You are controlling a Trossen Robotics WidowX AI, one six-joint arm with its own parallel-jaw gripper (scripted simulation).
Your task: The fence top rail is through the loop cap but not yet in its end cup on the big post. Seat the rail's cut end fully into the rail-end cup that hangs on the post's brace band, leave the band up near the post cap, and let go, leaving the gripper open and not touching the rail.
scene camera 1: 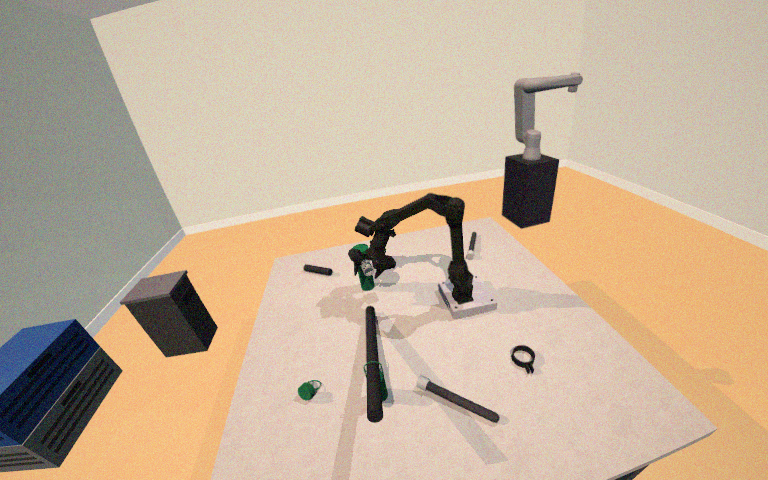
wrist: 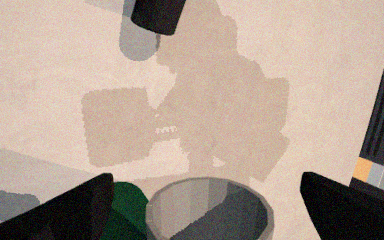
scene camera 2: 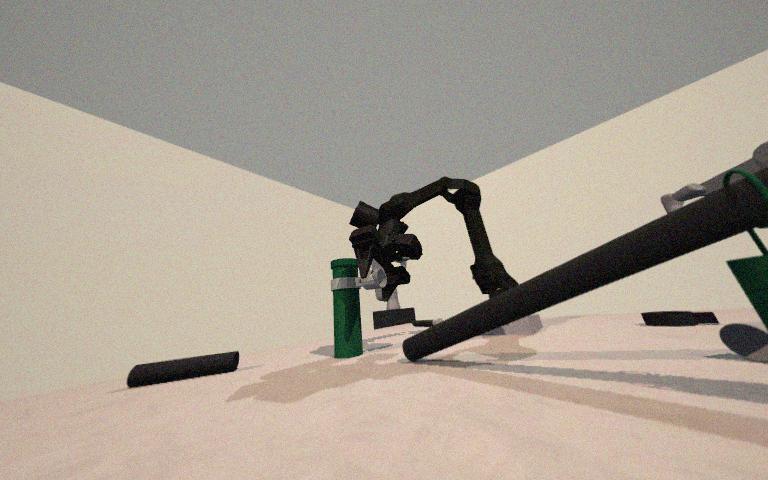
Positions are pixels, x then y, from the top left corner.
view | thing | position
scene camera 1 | my gripper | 365,276
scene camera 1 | top rail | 374,398
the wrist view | my gripper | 208,182
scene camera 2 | my gripper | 374,290
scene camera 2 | short dark tube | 184,368
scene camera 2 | green post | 346,302
